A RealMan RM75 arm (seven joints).
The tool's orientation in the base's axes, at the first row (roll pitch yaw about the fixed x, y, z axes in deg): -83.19, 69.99, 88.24
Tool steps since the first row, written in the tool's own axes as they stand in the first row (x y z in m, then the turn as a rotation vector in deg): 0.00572, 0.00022, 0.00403, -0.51, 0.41, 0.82; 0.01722, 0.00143, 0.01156, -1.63, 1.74, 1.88; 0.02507, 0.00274, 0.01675, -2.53, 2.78, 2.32; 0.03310, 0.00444, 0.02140, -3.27, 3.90, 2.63; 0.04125, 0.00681, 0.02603, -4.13, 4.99, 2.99; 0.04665, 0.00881, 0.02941, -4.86, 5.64, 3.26; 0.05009, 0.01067, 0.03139, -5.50, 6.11, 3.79; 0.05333, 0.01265, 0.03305, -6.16, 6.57, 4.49; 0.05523, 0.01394, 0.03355, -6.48, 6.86, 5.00
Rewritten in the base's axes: -0.00396, 0.00232, -0.00529, -0.88, -0.44, 0.37; -0.01146, 0.00620, -0.01620, -2.13, -1.91, 1.02; -0.01671, 0.00841, -0.02381, -2.73, -3.12, 1.53; -0.02147, 0.01023, -0.03174, -3.21, -4.37, 1.85; -0.02631, 0.01148, -0.04002, -3.74, -5.62, 2.31; -0.02989, 0.01194, -0.04563, -4.11, -6.44, 2.78; -0.03209, 0.01167, -0.04942, -4.71, -7.02, 3.25; -0.03399, 0.01118, -0.05307, -5.47, -7.57, 3.74; -0.03465, 0.01070, -0.05527, -6.02, -7.88, 3.96
